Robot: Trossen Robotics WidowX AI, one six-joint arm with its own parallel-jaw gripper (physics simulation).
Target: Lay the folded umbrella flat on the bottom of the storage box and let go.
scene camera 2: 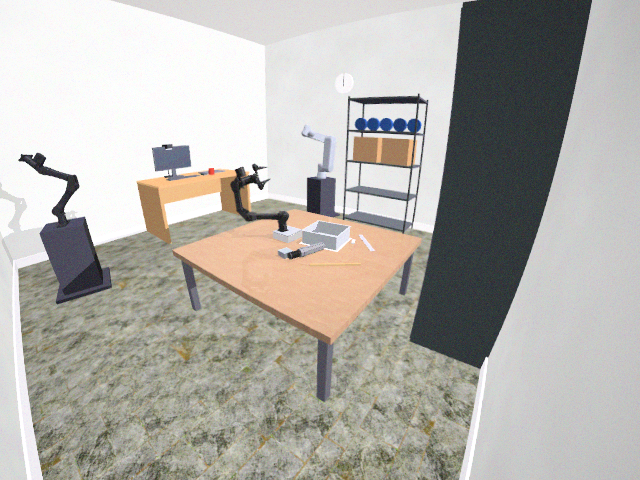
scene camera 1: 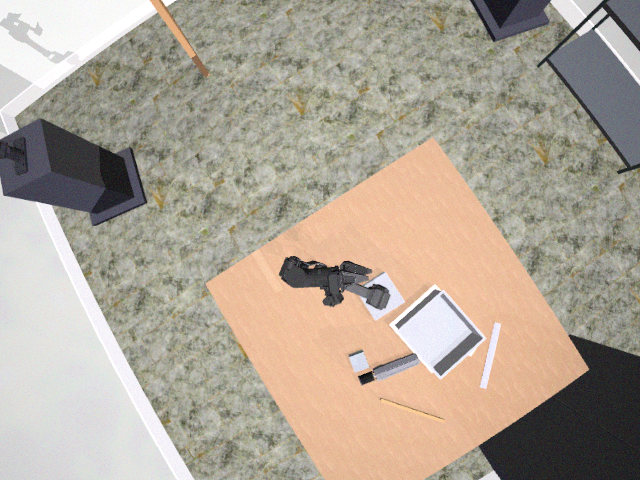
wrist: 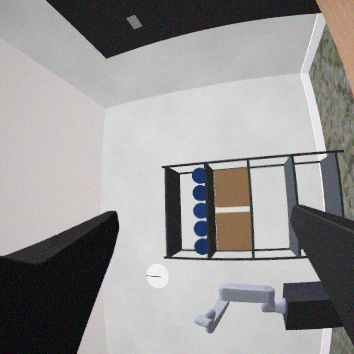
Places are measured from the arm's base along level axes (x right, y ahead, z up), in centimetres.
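Pixels of known places: gripper, between the fingertips: (scene camera 2: pixel 268 173) (scene camera 1: pixel 370 274) (wrist: pixel 206 217); arm's base, origin of its link: (scene camera 2: pixel 282 230) (scene camera 1: pixel 373 293).
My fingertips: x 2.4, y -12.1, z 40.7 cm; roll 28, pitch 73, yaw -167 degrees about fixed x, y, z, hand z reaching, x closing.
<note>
Ahead of a thing's pixels: the offset from my fingertips to its top centre.
The folded umbrella {dx +3.1, dy +46.3, dz -40.5 cm} (scene camera 1: pixel 395 366) (scene camera 2: pixel 312 250), grey with a black handle, lies on the table beside the storage box. Its grey end is close against the outside of the box; I cannot tell if they touch. The storage box {dx -22.4, dy +37.6, dz -36.7 cm} (scene camera 1: pixel 438 326) (scene camera 2: pixel 316 239) is light grey, open-topped and upright, with a bare bottom in scene view 1. My gripper (scene camera 1: pixel 369 274) (scene camera 2: pixel 267 173) (wrist: pixel 206 217) is open and empty, raised high above the table and apart from both umbrella and box. Neither umbrella nor box shows in the wrist view.
A small pale block {dx +14.3, dy +38.6, dz -42.8 cm} (scene camera 1: pixel 358 361) (scene camera 2: pixel 284 252) lies by the umbrella's handle. A thin yellow stick {dx -0.2, dy +68.2, dz -45.2 cm} (scene camera 1: pixel 412 409) (scene camera 2: pixel 334 264) lies nearer the front edge. A white strip {dx -42.2, dy +58.3, dz -46.1 cm} (scene camera 1: pixel 490 355) (scene camera 2: pixel 366 242) lies beyond the box. My arm's pale base (scene camera 1: pixel 392 293) (scene camera 2: pixel 283 235) stands beside the box.
</note>
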